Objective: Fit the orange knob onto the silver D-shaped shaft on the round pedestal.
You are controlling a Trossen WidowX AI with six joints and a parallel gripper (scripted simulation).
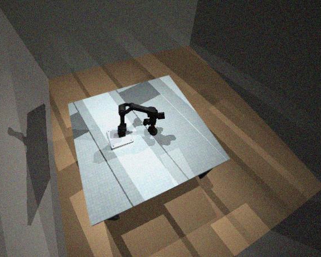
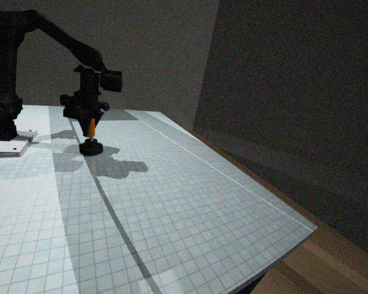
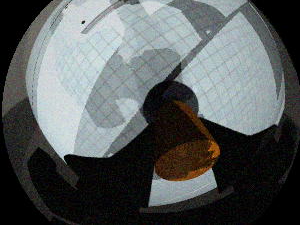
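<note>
Now: gripper tip 10 mm short of the dark round pedestal and 40 mm above it. Also, from my gripper tip: orange knob: 30 mm above.
</note>
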